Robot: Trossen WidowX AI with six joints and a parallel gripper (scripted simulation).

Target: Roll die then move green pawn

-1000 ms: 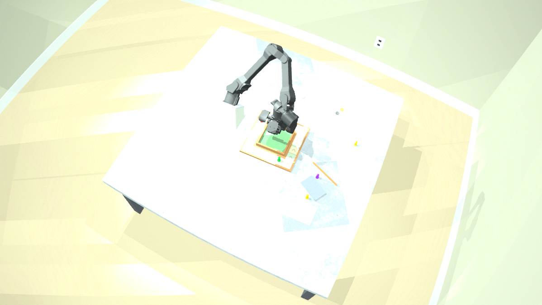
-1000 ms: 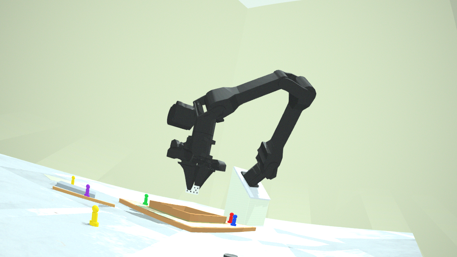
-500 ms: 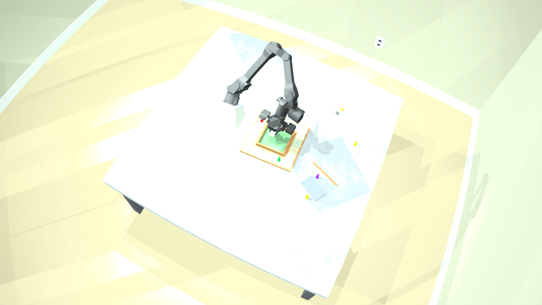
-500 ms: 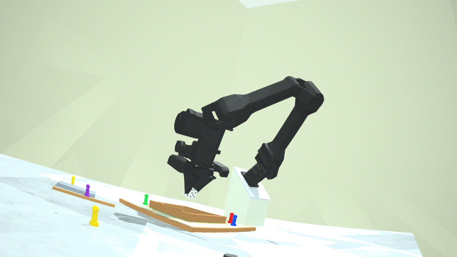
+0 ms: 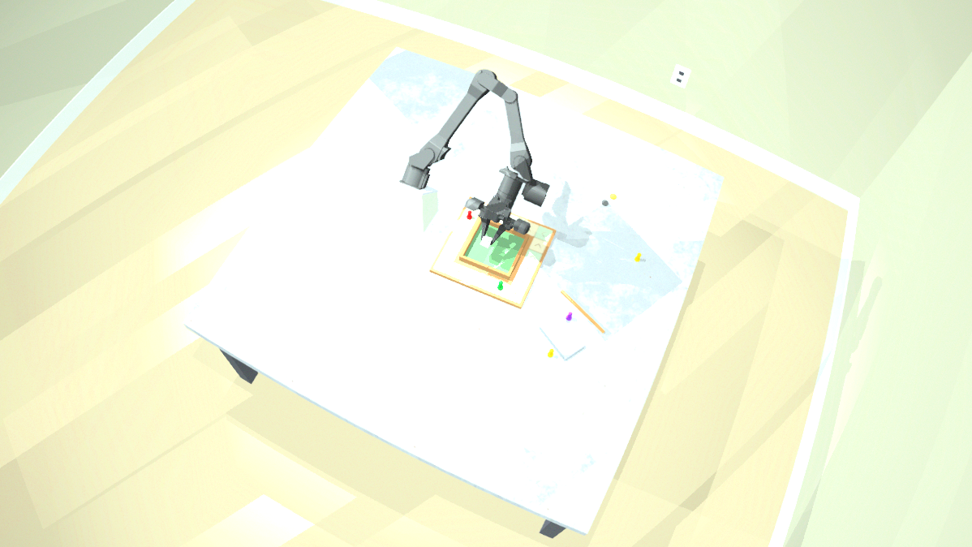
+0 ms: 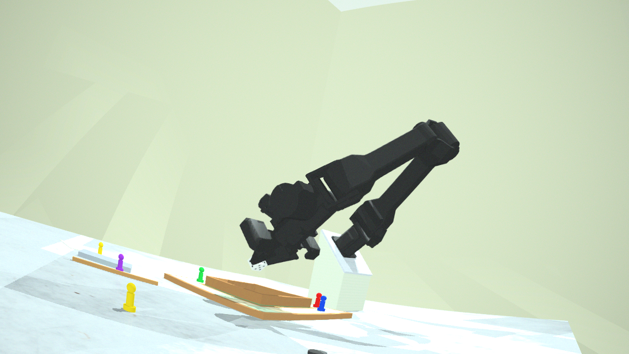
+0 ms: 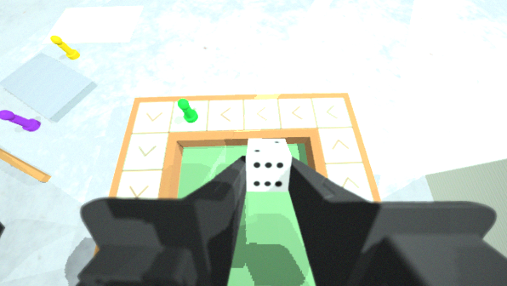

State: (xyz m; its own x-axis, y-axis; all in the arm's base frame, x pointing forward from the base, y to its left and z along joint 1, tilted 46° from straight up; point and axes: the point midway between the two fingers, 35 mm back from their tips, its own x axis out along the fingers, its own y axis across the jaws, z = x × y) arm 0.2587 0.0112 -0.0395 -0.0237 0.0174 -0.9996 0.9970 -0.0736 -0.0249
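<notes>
Now: gripper tip 80 mm to the left of the green pawn, 80 mm short of it and 60 mm above it. Also, from my gripper tip: wooden tray 80 mm below, 30 mm to the left, 20 mm ahead; red pawn 100 mm to the left, 90 mm behind, 60 mm below; white die right at my gripper tip.
</notes>
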